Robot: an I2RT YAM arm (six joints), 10 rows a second.
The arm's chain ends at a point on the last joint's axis. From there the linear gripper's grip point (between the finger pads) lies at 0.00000 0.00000 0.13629 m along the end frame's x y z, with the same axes.
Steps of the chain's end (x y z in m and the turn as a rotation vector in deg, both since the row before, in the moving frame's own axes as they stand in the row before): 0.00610, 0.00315, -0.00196, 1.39, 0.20, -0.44; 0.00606, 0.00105, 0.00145, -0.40, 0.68, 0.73; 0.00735, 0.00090, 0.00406, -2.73, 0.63, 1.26; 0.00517, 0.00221, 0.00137, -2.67, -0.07, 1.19; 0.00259, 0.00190, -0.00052, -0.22, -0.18, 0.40; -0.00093, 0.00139, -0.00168, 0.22, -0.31, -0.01; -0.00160, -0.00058, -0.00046, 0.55, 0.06, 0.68; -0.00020, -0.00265, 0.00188, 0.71, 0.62, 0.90; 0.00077, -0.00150, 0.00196, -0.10, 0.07, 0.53; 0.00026, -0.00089, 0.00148, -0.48, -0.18, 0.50
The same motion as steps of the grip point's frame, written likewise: 0.00656, -0.00016, -0.00200, 1.39, 0.20, -0.44; 0.00767, 0.00201, 0.00144, -0.40, 0.68, 0.73; 0.00878, 0.00741, 0.00390, -2.73, 0.63, 1.26; 0.00494, 0.00856, 0.00122, -2.67, -0.07, 1.19; 0.00216, 0.00242, -0.00052, -0.22, -0.18, 0.40; -0.00167, 0.00087, -0.00168, 0.22, -0.31, -0.01; -0.00145, -0.00189, -0.00047, 0.55, 0.06, 0.68; 0.00129, -0.00433, 0.00186, 0.71, 0.62, 0.90; 0.00094, -0.00126, 0.00196, -0.10, 0.07, 0.53; -0.00017, 0.00025, 0.00147, -0.48, -0.18, 0.50
